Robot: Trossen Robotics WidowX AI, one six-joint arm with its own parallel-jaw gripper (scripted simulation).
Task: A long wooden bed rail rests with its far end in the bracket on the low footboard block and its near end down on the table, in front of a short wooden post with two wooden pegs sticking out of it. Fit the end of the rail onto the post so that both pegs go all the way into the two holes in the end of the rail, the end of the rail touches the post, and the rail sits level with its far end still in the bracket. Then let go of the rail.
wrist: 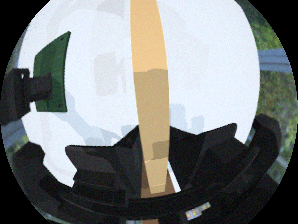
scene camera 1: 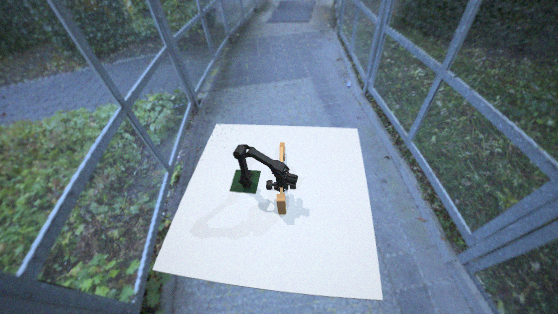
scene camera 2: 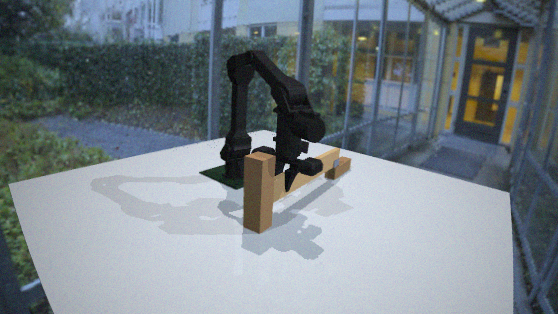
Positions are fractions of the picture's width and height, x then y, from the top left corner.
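Note:
Scene camera 2 gives me my gripper (scene camera 2: 0.51, 0.61) along with a wooden rail (scene camera 2: 0.59, 0.50). In the wrist view you'd find my gripper (wrist: 0.50, 0.56) again.

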